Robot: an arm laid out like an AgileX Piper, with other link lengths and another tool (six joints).
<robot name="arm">
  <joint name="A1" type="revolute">
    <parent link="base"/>
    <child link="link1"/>
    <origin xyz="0 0 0.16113" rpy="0 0 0"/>
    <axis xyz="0 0 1"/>
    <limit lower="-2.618" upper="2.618"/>
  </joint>
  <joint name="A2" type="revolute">
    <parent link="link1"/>
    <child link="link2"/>
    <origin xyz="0 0 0" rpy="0 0 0"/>
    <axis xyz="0 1 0"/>
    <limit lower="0" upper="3.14"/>
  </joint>
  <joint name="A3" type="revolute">
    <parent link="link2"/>
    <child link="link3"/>
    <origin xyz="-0.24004 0 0.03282" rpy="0 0 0"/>
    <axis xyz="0 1 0"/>
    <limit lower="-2.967" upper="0"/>
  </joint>
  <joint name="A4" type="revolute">
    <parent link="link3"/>
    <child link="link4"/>
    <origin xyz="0.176 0 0.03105" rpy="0 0 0"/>
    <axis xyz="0.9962 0 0.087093"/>
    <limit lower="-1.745" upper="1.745"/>
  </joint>
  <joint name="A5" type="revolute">
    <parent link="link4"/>
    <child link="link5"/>
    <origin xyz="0 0 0" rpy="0 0 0"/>
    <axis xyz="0 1 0"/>
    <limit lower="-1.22" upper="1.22"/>
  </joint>
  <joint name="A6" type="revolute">
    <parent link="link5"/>
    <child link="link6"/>
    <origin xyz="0.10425 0 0.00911" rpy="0 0 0"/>
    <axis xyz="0.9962 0 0.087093"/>
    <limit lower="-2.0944" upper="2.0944"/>
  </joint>
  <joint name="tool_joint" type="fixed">
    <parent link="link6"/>
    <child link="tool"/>
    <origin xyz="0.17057 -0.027 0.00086" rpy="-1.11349 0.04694 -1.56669"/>
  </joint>
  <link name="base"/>
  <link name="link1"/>
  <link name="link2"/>
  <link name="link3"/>
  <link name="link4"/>
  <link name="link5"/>
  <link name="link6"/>
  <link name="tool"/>
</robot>
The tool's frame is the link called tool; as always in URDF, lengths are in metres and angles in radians.
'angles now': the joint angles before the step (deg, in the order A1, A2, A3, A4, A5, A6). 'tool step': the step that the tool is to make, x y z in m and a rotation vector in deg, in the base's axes. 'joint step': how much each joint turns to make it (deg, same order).
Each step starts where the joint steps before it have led.
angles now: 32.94 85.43 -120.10 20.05 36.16 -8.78
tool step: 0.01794 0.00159 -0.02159 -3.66 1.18 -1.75
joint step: 0.00 2.38 0.00 -3.06 0.62 0.09
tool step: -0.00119 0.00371 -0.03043 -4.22 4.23 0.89
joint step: -0.01 0.51 0.22 -0.54 5.31 0.11
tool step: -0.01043 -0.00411 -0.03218 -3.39 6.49 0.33
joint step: 0.01 -0.63 -0.02 -1.49 7.60 3.20
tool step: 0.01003 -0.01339 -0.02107 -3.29 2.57 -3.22
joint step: 0.01 0.87 0.01 -4.96 2.61 3.08
